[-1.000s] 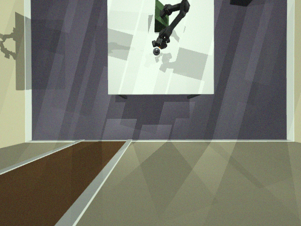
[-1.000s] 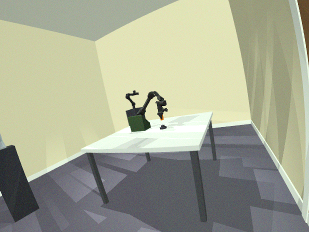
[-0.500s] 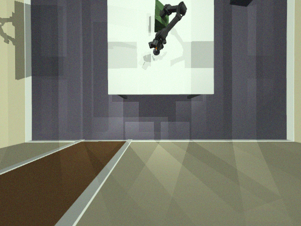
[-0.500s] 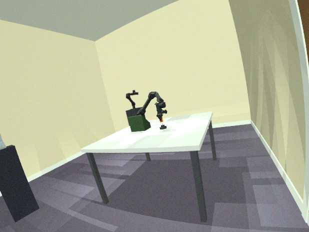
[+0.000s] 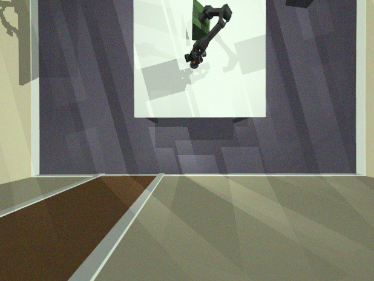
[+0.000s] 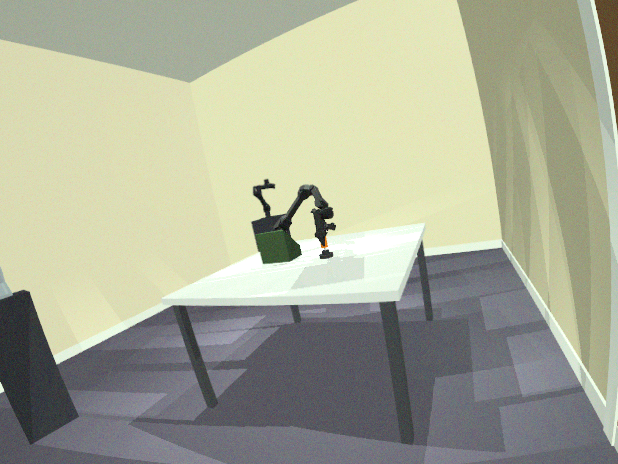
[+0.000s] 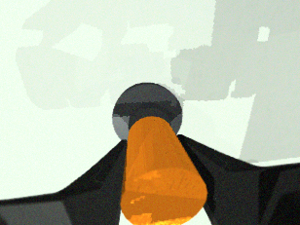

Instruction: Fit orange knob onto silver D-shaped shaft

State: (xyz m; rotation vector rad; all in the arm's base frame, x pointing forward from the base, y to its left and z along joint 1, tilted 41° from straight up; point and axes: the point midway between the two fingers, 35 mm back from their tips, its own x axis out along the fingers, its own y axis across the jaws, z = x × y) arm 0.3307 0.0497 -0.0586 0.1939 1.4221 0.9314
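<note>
My gripper tip is now 30 mm below the orange knob. The rest, counted from my gripper tip: pedestal (40 mm below).
</note>
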